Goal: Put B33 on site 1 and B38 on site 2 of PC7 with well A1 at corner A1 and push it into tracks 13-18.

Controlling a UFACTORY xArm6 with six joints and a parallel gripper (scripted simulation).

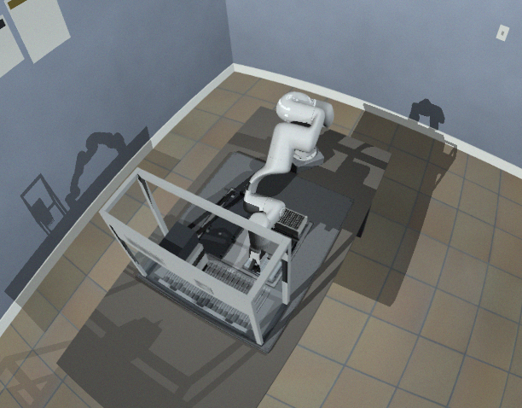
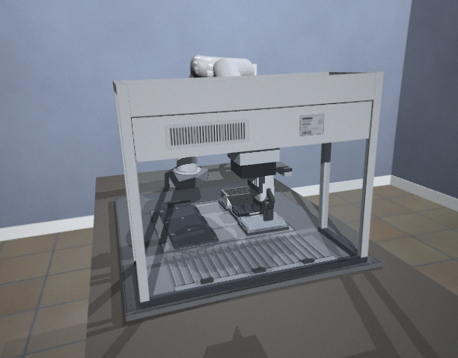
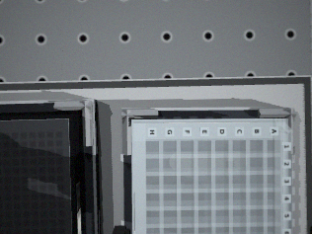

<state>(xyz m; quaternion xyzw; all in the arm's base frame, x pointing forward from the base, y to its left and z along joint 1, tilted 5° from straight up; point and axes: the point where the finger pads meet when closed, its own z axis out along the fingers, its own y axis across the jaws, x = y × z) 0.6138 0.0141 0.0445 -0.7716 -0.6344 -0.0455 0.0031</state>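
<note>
The nest S3 is 40 mm below my hand. The rest, counted from my hand: frame post: 450 mm to the right, 220 mm ahead, 200 mm above; then plate carrier PC7: 220 mm to the right, 140 mm behind, 30 mm below; then dark 384-well plate B33: 110 mm behind, 30 mm to the left, 30 mm below.
</note>
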